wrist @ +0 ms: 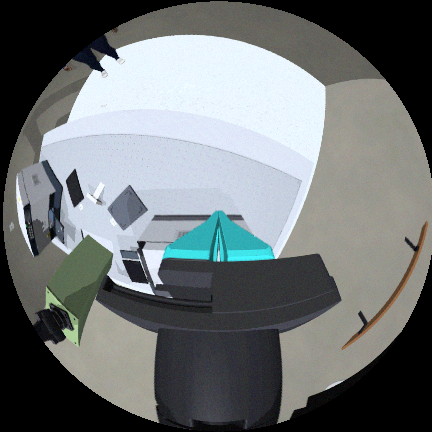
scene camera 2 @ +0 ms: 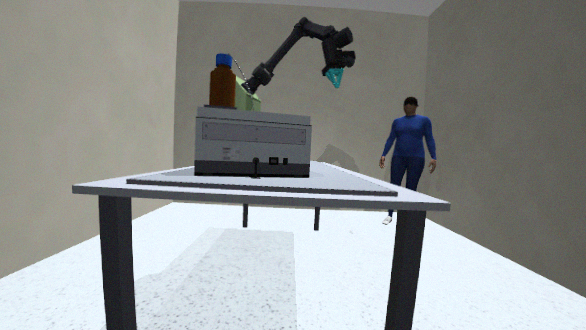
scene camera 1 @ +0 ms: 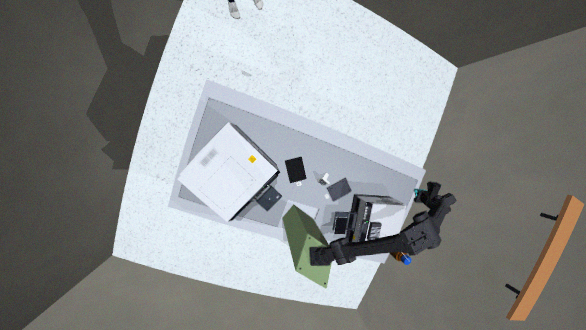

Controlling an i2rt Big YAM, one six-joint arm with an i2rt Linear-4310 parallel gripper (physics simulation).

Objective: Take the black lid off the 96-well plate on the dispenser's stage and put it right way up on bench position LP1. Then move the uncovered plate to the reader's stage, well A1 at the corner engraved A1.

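Seen in the pictures: gripper, fingertip midpoint: (wrist: 218,216) (scene camera 2: 337,87) (scene camera 1: 414,189); arm's base, origin of the base link: (scene camera 2: 247,89) (scene camera 1: 319,256).
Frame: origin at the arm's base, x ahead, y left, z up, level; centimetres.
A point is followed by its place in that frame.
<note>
My gripper (scene camera 1: 418,192) {y -59.4, x 34.2, z -11.0 cm} (scene camera 2: 336,87) {y -59.4, x 34.2, z -11.0 cm} (wrist: 218,216) {y -59.4, x 34.2, z -11.0 cm} is shut, its teal fingertips together with nothing between them. It hangs high beyond the dispenser, near the table's right edge in scene camera 1. The dispenser (scene camera 1: 391,212) {y -58.5, x 13.7, z -26.1 cm} (scene camera 2: 252,131) {y -71.6, x -1.5, z -33.0 cm} has its stage at its left side in that view, with a black rectangular top (scene camera 1: 342,223) {y -28.9, x 0.2, z -38.0 cm} (wrist: 135,270) {y -29.2, x -0.5, z -37.9 cm} on it; whether a plate lies beneath is too small to tell. Bench position LP1 (scene camera 1: 339,189) {y -26.8, x 23.0, z -46.9 cm} (wrist: 128,206) {y -29.2, x 23.7, z -47.0 cm} is a dark grey pad that looks bare. The reader (scene camera 1: 225,172) {y 48.5, x 37.0, z -13.5 cm} (wrist: 37,200) {y 21.3, x 37.9, z -25.7 cm} has its dark stage (scene camera 1: 269,198) {y 24.4, x 16.9, z -37.6 cm} out, with no plate visible on it.
A black rectangle (scene camera 1: 295,169) {y 7.6, x 35.6, z -46.9 cm} (wrist: 75,188) {y 4.4, x 34.8, z -46.9 cm} lies between reader and LP1, near a small white device (scene camera 1: 325,178) {y -14.4, x 30.8, z -45.8 cm} (wrist: 98,193) {y -14.9, x 30.6, z -45.6 cm}. A green block (scene camera 1: 305,237) {y 6.8, x 8.0, z -4.9 cm} (scene camera 2: 247,98) {y -8.7, x -0.3, z -7.8 cm} (wrist: 80,270) {y -2.8, x 3.7, z -27.2 cm} carries the arm's base. An amber, blue-capped bottle (scene camera 1: 403,258) {y -60.6, x -10.6, z -8.6 cm} (scene camera 2: 222,87) {y -67.4, x -11.6, z -18.9 cm} stands on the dispenser.
</note>
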